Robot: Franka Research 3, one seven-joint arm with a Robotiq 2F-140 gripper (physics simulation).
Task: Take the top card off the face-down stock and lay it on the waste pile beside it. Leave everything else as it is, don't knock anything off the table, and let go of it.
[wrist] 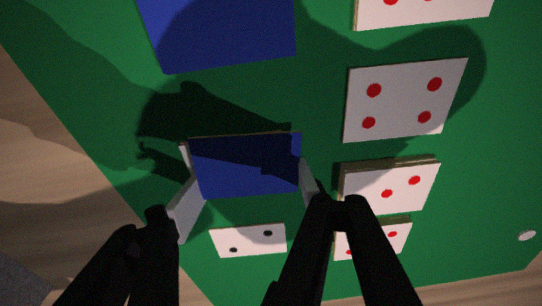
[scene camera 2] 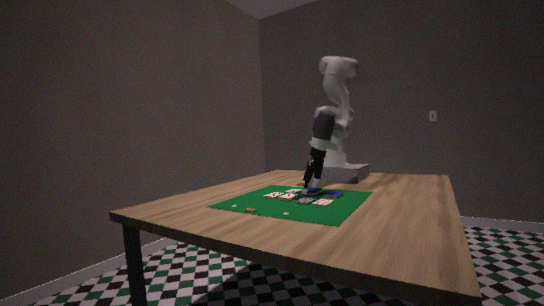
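Observation:
A blue-backed card (wrist: 240, 172) (scene camera 2: 314, 191) lies face down between the fingertips of my gripper (wrist: 250, 178) (scene camera 2: 311, 191). My gripper is shut on the card by its two short edges, low over the place beside the stock. The face-down stock (wrist: 230, 37) (scene camera 2: 333, 194) is a blue-backed pile, apart from the held card. The waste pile is mostly hidden beneath the held card; a pale edge shows by the left fingertip. Whether the card touches the pile I cannot tell.
Face-up cards with red pips (wrist: 400, 100) (wrist: 380, 187) lie right of the gripper in the wrist view. A two-pip black card (wrist: 250, 241) lies near the fingers. A white disc (wrist: 527, 235) (scene camera 2: 285, 213) and a small orange-brown object (scene camera 2: 250, 210) are on the green mat (scene camera 2: 320, 216).

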